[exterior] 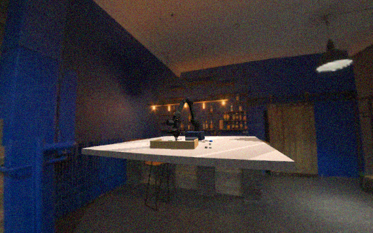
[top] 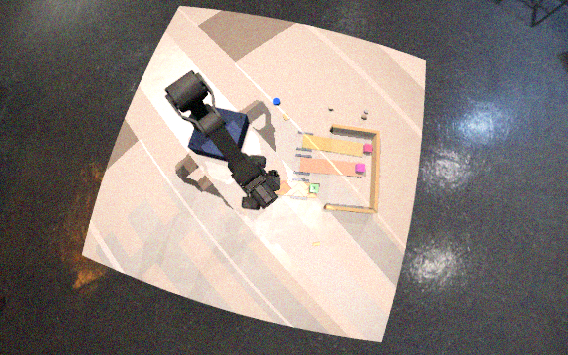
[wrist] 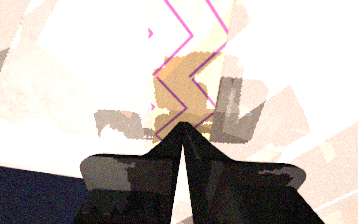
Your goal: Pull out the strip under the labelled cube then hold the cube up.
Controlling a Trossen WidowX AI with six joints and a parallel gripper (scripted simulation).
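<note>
My gripper tip is 200 mm short of the green labelled cube, 50 mm to the right of it and 20 mm below it. Also, from my gripper tip: small blue disc (30 mm behind, 350 mm to the left).
</note>
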